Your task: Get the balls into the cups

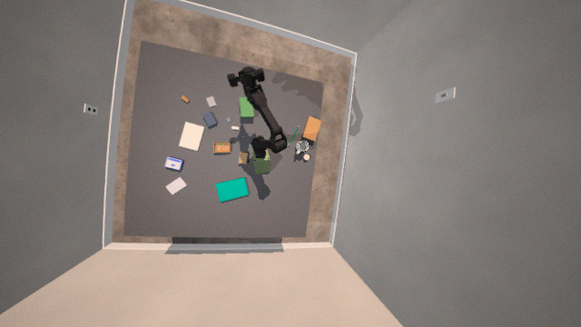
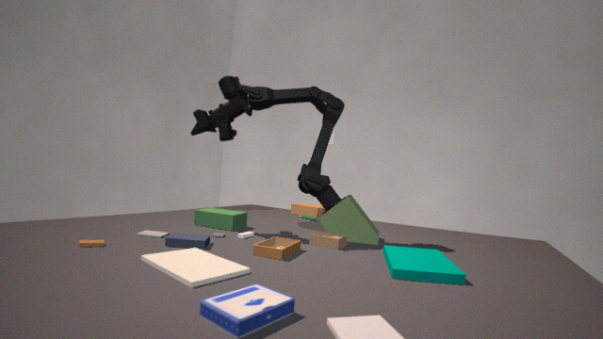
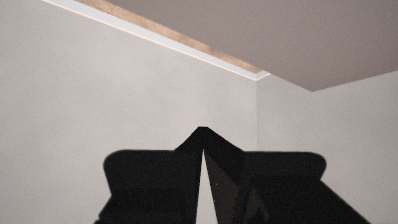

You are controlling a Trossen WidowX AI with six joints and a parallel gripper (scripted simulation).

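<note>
My hand is 410 mm to the right of the wooden puzzle, 300 mm above it and 150 mm short of it. From my hand the other things lie so: green block: 280 mm below, 110 mm to the left, 10 mm behind; dark blue block: 300 mm below, 240 mm ahead, 220 mm to the left; small white piece: 300 mm below, 260 mm to the left, 70 mm ahead.
</note>
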